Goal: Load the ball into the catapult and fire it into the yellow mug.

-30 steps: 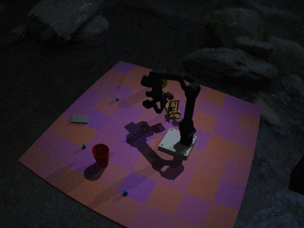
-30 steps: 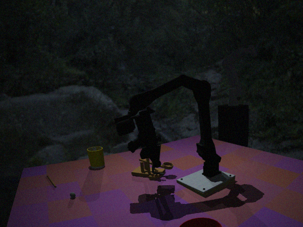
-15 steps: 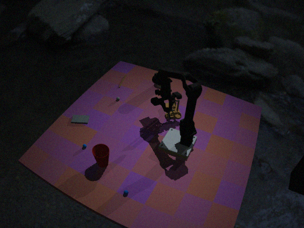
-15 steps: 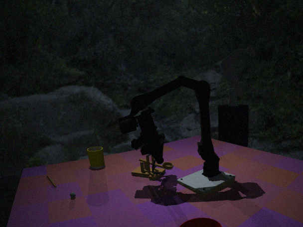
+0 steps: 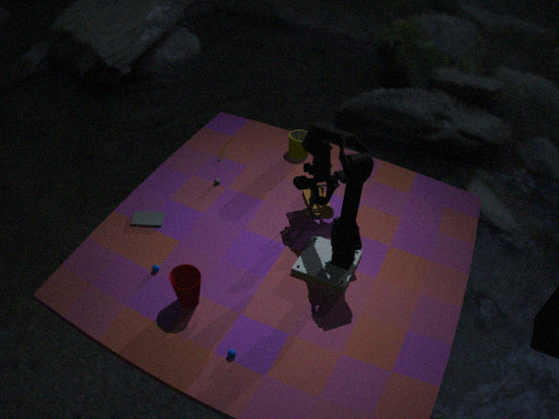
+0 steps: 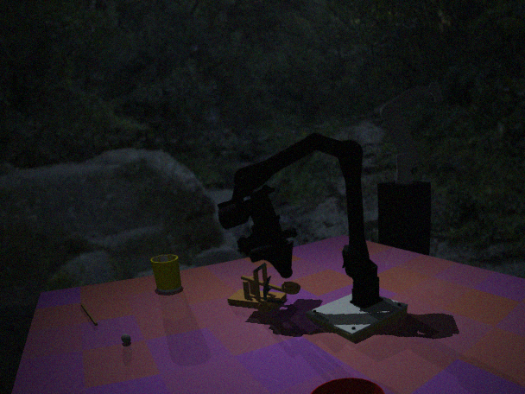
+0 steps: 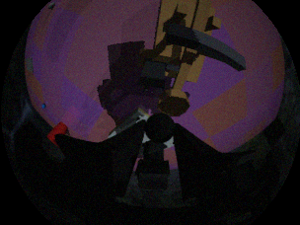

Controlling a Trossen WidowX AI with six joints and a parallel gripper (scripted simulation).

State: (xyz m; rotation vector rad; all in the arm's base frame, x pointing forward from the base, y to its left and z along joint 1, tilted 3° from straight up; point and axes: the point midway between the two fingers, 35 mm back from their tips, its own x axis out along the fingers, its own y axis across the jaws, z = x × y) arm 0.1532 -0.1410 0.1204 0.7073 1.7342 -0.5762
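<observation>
Now: gripper tip 50 mm to the left of the wooden catapult, 50 mm above it and 30 mm short of it. Round my gripper tip: grey ball: 430 mm ahead, 90 mm below, 10 mm to the left; yellow mug: 330 mm to the right, 250 mm ahead, 70 mm below; black ball: 10 mm above.
</observation>
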